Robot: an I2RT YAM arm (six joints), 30 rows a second.
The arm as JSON. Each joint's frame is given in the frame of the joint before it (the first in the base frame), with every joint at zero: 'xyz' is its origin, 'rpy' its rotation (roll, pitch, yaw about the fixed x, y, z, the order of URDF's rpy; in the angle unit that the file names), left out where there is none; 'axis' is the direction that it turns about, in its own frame. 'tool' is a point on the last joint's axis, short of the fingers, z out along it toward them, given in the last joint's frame.
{
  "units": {
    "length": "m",
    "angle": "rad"
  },
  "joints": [
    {
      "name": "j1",
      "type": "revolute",
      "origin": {
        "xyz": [
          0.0,
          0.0,
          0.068
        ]
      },
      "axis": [
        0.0,
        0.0,
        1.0
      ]
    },
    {
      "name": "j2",
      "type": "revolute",
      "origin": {
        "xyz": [
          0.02,
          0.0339,
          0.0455
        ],
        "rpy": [
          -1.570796,
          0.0,
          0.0
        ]
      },
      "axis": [
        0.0,
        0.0,
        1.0
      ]
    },
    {
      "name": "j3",
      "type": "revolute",
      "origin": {
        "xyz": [
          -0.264,
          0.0,
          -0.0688
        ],
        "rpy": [
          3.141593,
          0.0,
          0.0
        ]
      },
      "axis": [
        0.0,
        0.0,
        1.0
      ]
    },
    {
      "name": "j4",
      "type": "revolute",
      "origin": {
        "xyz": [
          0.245,
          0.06,
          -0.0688
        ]
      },
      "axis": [
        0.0,
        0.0,
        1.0
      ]
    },
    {
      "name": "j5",
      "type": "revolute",
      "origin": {
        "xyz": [
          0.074,
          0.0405,
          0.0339
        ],
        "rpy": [
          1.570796,
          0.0,
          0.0
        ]
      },
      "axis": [
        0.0,
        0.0,
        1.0
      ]
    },
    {
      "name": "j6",
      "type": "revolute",
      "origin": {
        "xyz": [
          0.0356,
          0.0,
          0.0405
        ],
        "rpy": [
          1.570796,
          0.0,
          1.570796
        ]
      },
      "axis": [
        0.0,
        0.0,
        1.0
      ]
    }
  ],
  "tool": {
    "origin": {
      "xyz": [
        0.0,
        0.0,
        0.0
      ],
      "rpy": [
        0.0,
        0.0,
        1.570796
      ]
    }
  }
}
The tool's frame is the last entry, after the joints.
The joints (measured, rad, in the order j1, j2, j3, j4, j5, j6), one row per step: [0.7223, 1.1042, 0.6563, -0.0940, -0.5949, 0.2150]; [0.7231, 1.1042, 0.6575, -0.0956, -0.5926, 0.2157]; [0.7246, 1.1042, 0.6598, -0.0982, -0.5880, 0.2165]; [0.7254, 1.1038, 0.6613, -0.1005, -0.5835, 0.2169]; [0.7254, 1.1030, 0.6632, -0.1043, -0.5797, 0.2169]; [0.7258, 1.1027, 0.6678, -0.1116, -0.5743, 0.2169]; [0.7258, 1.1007, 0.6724, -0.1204, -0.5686, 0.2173]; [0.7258, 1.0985, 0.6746, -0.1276, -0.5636, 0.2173]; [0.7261, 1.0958, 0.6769, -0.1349, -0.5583, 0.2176]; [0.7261, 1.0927, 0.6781, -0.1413, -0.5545, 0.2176]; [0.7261, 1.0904, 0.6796, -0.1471, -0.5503, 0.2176]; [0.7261, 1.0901, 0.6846, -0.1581, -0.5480, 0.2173]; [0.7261, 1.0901, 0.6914, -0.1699, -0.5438, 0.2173]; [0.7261, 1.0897, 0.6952, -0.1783, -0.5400, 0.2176]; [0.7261, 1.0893, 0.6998, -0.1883, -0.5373, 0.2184]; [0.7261, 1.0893, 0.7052, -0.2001, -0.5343, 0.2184]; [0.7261, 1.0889, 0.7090, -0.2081, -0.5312, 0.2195]
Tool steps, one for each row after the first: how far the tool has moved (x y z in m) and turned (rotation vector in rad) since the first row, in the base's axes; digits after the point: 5 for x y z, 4 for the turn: [-0.00003, 0.00013, 0.00024, -0.0010, 0.0001, -0.0015]; [-0.00006, 0.00040, 0.00073, -0.0029, -0.0005, -0.0043]; [-0.00007, 0.00047, 0.00107, -0.0048, -0.0014, -0.0075]; [-0.00003, 0.00035, 0.00151, -0.0070, -0.0019, -0.0107]; [0.00010, 0.00038, 0.00242, -0.0107, -0.0019, -0.0149]; [0.00008, 0.00014, 0.00356, -0.0143, -0.0019, -0.0200]; [-0.00010, -0.00023, 0.00409, -0.0182, -0.0016, -0.0242]; [-0.00038, -0.00060, 0.00475, -0.0217, -0.0014, -0.0286]; [-0.00075, -0.00108, 0.00522, -0.0246, -0.0012, -0.0318]; [-0.00098, -0.00145, 0.00566, -0.0276, -0.0012, -0.0354]; [-0.00103, -0.00159, 0.00642, -0.0324, 0.0020, -0.0371]; [-0.00089, -0.00164, 0.00763, -0.0375, 0.0042, -0.0406]; [-0.00090, -0.00180, 0.00822, -0.0418, 0.0062, -0.0440]; [-0.00095, -0.00196, 0.00895, -0.0461, 0.0096, -0.0465]; [-0.00098, -0.00211, 0.00971, -0.0516, 0.0132, -0.0490]; [-0.00101, -0.00225, 0.01035, -0.0553, 0.0159, -0.0520]
